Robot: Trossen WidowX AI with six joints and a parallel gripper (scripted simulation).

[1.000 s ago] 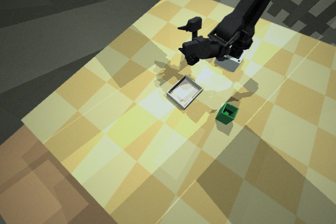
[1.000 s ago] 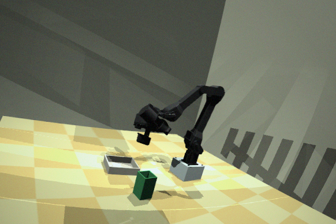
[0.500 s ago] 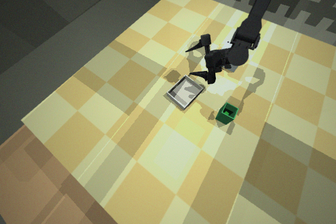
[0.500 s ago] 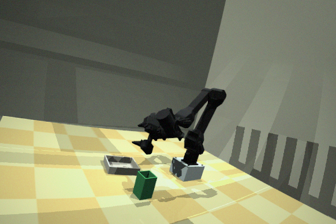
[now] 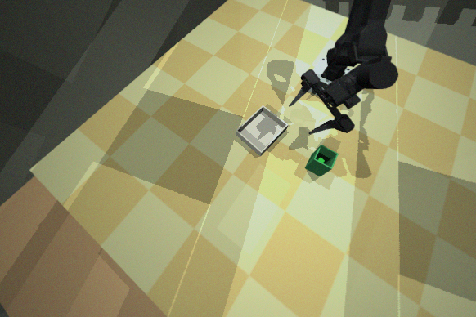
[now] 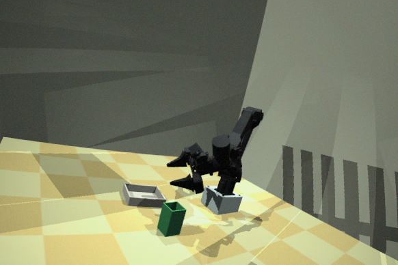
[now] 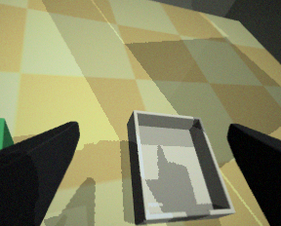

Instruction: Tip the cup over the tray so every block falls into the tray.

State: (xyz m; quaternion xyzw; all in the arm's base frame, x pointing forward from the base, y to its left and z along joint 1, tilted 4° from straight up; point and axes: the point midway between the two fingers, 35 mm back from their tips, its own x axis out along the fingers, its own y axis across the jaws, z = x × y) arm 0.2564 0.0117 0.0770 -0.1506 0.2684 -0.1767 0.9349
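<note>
Now: the bright green block 110 mm to the left of my gripper tip, 100 mm below it and 20 mm ahead of it. The rest, counted from my gripper tip: purple block: 120 mm below, 110 mm to the left, 20 mm ahead; then green square cup: 120 mm below, 110 mm to the left, 20 mm ahead.
</note>
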